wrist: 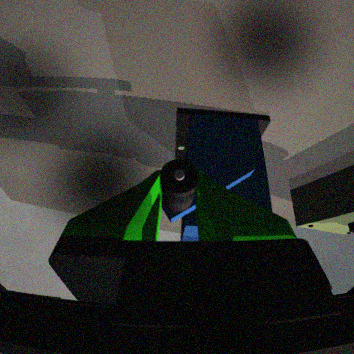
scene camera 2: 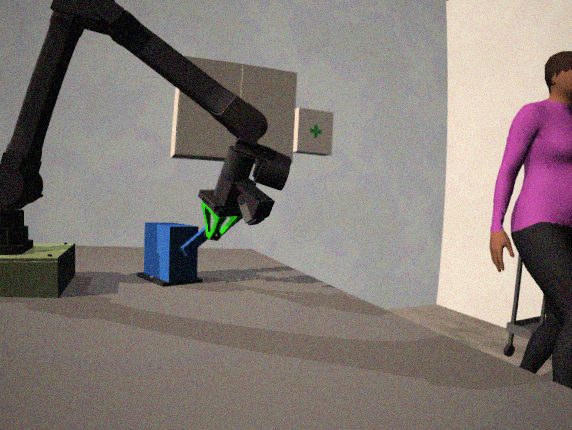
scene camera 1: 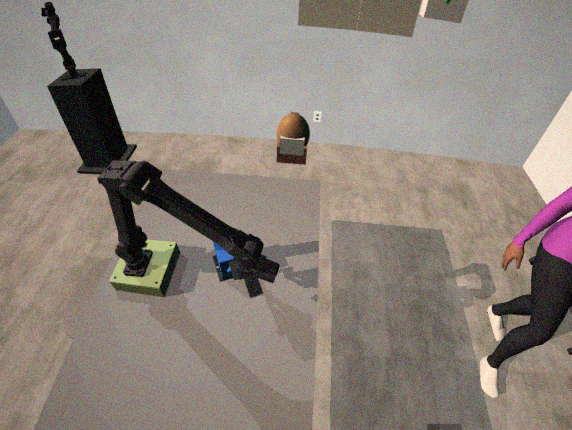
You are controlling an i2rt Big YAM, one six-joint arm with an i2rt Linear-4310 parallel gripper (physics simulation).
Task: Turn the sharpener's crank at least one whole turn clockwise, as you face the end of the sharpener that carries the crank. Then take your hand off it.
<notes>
I see my gripper (scene camera 2: pixel 212 237) and a blue sharpener (scene camera 2: pixel 165 264).
My gripper is seen too in the wrist view (wrist: pixel 178 177). The blue sharpener shows as well in the wrist view (wrist: pixel 202 136).
</notes>
